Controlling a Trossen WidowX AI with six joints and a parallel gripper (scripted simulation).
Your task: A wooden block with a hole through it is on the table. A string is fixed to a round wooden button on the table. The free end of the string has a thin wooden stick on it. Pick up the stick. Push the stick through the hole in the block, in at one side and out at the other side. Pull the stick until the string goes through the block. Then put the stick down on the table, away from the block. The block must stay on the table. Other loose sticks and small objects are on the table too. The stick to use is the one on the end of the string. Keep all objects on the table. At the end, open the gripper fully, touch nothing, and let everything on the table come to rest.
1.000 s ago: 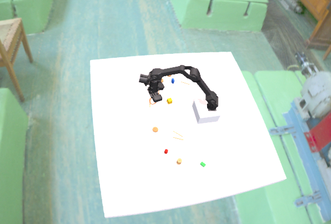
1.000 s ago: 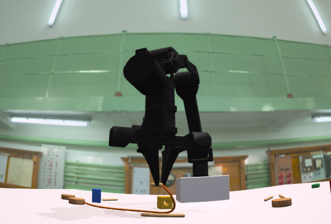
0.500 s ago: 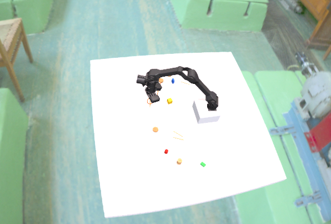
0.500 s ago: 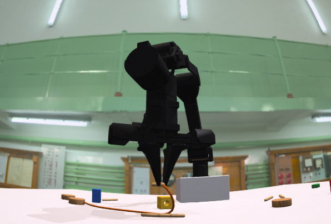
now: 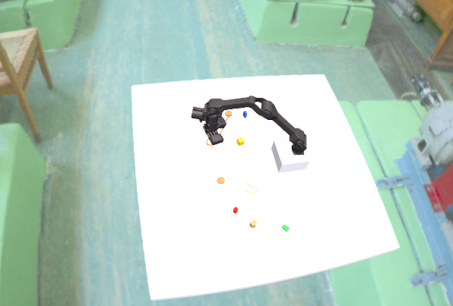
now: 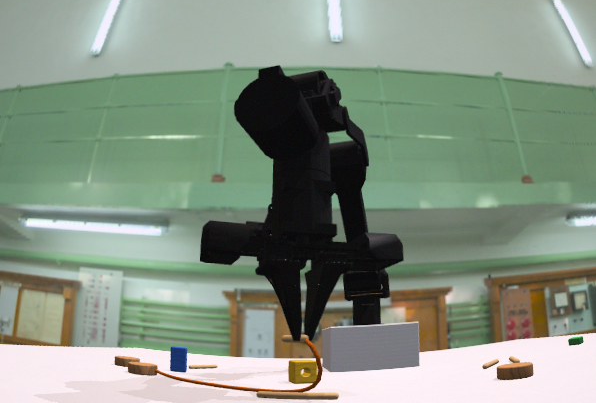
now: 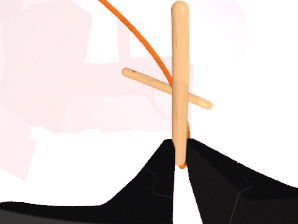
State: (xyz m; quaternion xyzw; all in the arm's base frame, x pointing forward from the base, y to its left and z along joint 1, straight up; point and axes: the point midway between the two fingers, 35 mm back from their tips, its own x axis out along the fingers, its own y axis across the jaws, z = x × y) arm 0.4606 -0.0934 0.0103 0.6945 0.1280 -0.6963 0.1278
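Now: gripper tip 17 cm past the yellow wooden block, 4 cm above it and 1 cm to the left of it. The rest, counted from my gripper tip: blue block 22 cm behind, 21 cm to the right, 4 cm below; red piece 40 cm to the left, 11 cm behind, 4 cm below; wooden cylinder 48 cm to the left, 19 cm behind, 4 cm below.
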